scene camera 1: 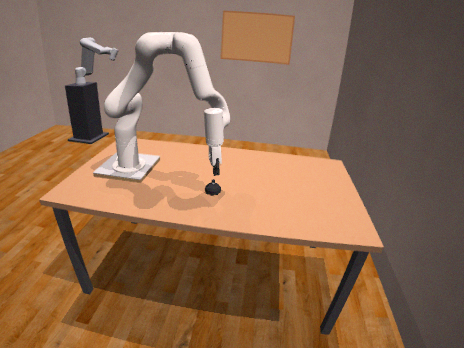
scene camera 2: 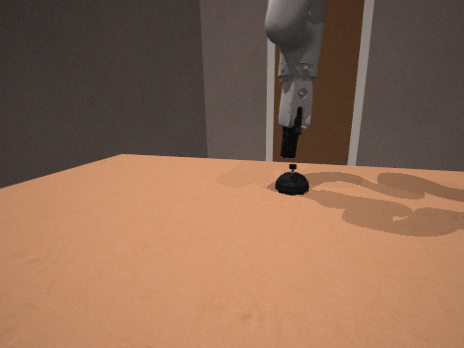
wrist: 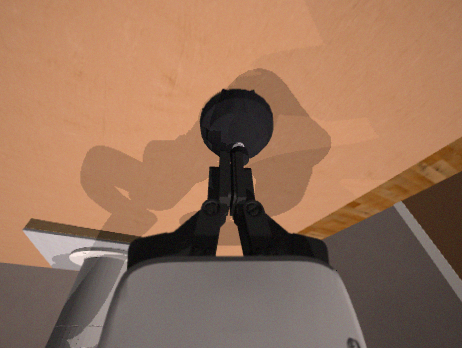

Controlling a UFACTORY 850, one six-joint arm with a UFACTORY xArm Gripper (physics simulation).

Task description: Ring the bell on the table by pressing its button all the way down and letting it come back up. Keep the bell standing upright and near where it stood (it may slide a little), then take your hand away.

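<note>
A black dome-shaped bell [scene camera 1: 213, 189] [scene camera 2: 292, 184] [wrist: 235, 120] stands upright on the table [scene camera 1: 300, 200] [scene camera 2: 175, 260] [wrist: 125, 60]. Its small black button [scene camera 1: 213, 181] [scene camera 2: 293, 166] stands raised on a thin stem above the dome; in the wrist view the fingertips hide part of it. My gripper [scene camera 1: 216, 174] [scene camera 2: 288, 156] [wrist: 229, 162] is shut with nothing between its fingers. It points down, with its tips a little above the button and a small gap between them in both scene views. In scene camera 2 the tips are slightly left of the button.
The arm's base plate [scene camera 1: 102, 168] [wrist: 50, 245] is at the left end of the table in scene camera 1. A second arm on a dark pedestal [scene camera 1: 84, 110] stands on the floor behind the table. Shadows of the arm fall around the bell.
</note>
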